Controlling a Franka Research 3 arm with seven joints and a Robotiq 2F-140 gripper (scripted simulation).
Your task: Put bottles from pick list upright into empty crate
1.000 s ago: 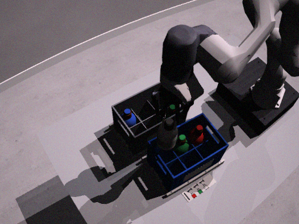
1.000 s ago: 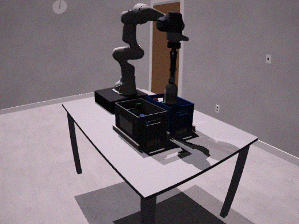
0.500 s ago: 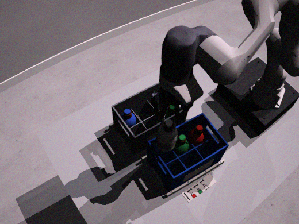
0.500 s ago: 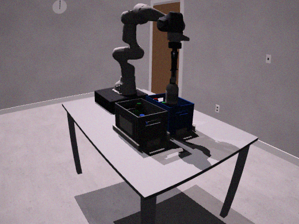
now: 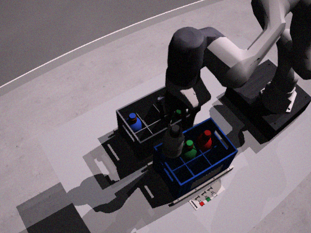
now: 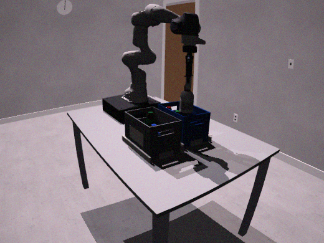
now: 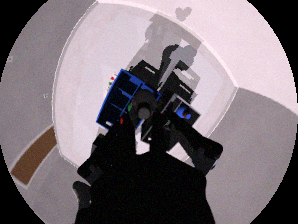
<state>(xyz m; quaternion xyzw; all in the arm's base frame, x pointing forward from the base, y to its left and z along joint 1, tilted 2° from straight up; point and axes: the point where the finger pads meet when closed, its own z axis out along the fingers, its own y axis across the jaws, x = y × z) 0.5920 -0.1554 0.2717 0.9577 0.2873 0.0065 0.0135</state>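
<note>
The white-labelled bottle lies 80 mm below my hand. The rest, counted from my hand: black crate 260 mm below, 170 mm to the right, 100 mm behind; then blue crate 260 mm below, 80 mm behind, 60 mm to the left; then red-label bottle 260 mm below, 170 mm behind, 40 mm to the left.
</note>
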